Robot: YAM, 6 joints.
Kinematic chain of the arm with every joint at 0, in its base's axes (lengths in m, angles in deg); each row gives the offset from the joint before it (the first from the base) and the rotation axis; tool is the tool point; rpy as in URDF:
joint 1: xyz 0 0 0.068 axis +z
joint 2: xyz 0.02 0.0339 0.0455 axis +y
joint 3: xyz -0.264 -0.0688 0 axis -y
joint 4: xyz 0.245 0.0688 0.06 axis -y
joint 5: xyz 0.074 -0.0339 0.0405 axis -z
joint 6: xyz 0.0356 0 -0.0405 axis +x
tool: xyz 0 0 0 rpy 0 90 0
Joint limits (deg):
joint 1: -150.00..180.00
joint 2: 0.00..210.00
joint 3: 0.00..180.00
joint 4: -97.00..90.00
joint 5: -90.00..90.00
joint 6: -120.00..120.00
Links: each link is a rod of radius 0.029 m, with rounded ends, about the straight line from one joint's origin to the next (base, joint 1, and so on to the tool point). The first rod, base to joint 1, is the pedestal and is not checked.
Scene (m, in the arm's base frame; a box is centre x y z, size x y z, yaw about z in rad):
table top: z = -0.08
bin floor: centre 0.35 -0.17 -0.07 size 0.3 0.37 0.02 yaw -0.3
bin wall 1: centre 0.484 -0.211 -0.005 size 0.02 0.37 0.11 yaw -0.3
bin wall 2: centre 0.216 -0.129 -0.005 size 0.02 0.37 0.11 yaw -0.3
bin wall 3: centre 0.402 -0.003 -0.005 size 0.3 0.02 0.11 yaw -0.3
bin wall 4: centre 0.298 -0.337 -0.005 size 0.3 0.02 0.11 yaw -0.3
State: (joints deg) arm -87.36 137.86 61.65 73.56 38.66 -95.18
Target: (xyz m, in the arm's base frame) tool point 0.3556 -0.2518 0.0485
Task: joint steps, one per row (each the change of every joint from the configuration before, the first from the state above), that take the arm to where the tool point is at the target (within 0.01 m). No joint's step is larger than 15 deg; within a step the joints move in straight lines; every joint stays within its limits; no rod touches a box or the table.
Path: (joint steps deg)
1: 0.66 -9.38 11.47 -2.19 -12.44 5.10
2: 0.65 -9.38 11.47 -2.19 -12.44 5.11
3: 0.66 -9.38 11.47 -2.19 -12.44 5.10
4: 0.65 -9.38 11.47 -2.20 -12.44 5.10
5: 13.03 9.88 -11.36 2.06 11.49 -5.10
6: 13.03 9.87 -11.36 2.05 11.48 -5.10
7: 13.02 9.88 -11.36 2.06 11.48 -5.11
8: 13.03 9.88 -11.36 2.05 11.49 -5.10

